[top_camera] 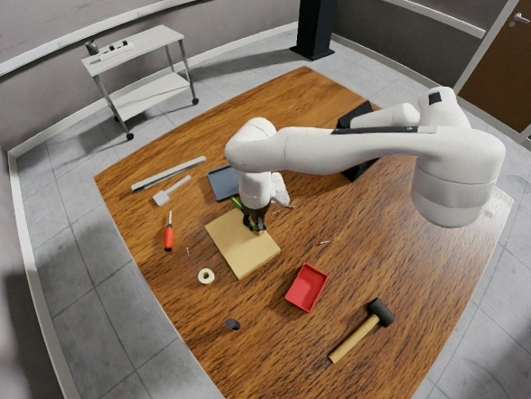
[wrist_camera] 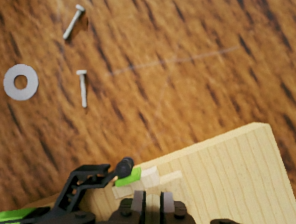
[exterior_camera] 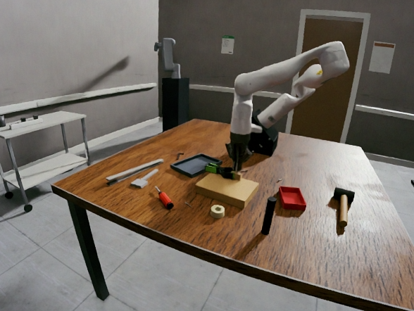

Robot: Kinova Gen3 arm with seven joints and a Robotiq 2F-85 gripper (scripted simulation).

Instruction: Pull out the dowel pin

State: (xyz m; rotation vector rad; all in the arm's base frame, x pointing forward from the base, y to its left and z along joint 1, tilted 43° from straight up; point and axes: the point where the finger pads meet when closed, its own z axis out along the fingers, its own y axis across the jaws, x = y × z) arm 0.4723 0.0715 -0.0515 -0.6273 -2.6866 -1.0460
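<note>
Now: hand 2 cm above the pale dowel pin. From my hand the other things lie so: wooden block (4 cm below); bench board (5 cm ahead, 1 cm to the right, 6 cm below); red bin (1 cm ahead, 23 cm to the left, 8 cm below).
</note>
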